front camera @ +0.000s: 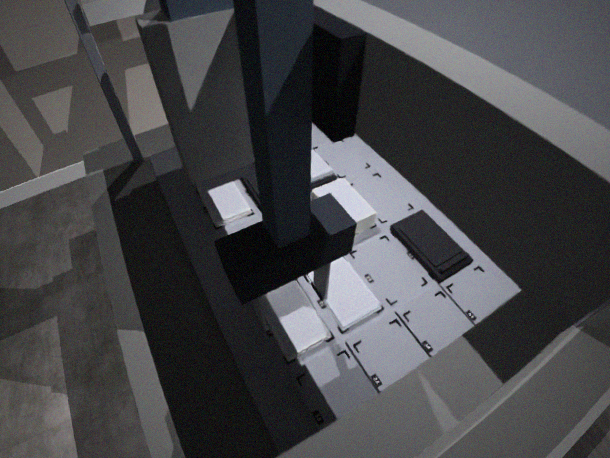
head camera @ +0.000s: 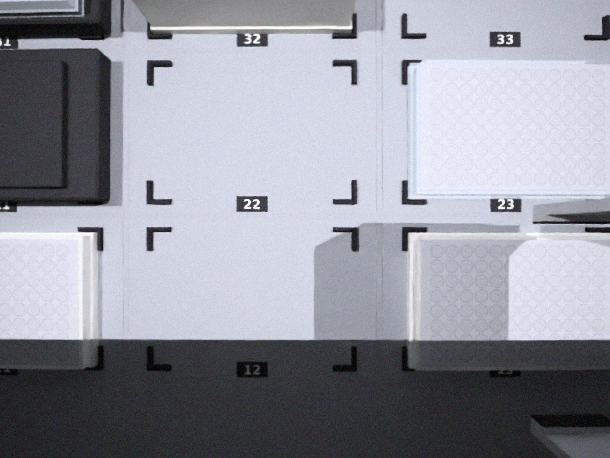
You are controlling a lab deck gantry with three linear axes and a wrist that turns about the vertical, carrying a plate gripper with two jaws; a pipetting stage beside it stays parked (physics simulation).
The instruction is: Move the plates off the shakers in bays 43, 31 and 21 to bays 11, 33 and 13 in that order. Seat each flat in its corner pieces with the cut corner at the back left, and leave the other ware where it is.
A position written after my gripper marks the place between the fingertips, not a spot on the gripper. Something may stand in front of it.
My gripper shows in the front camera view (291, 306) and in the head camera view (567, 319).
